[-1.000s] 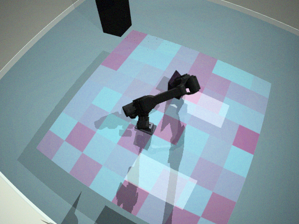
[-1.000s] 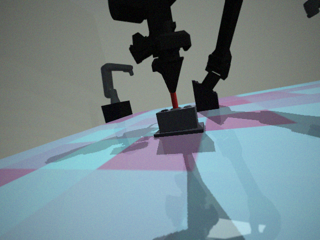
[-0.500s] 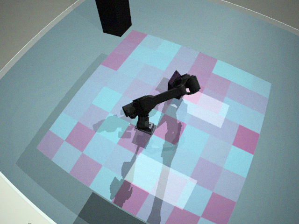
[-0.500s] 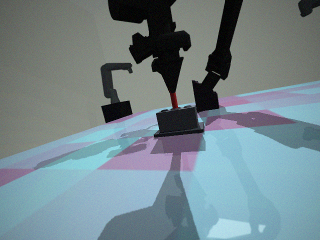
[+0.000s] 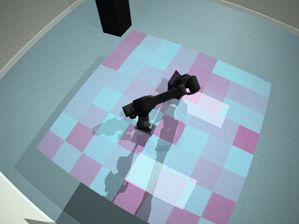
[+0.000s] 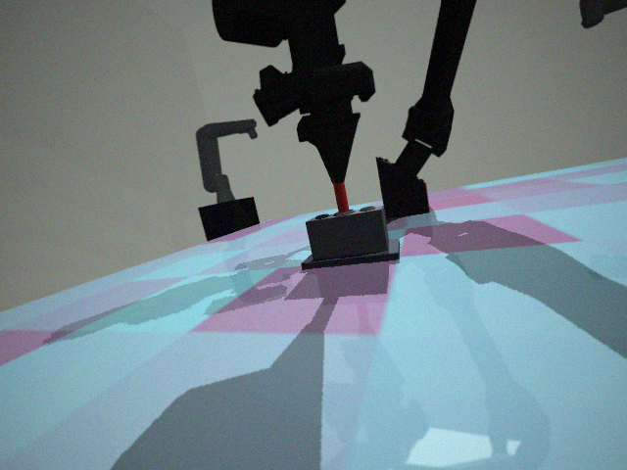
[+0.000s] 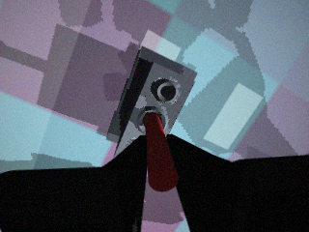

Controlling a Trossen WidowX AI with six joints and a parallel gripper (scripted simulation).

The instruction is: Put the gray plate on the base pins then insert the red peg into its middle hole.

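Right now the gray plate is 50 mm below my gripper tip. The rest, counted from my gripper tip: dark base 90 mm below; red peg right at my gripper tip.
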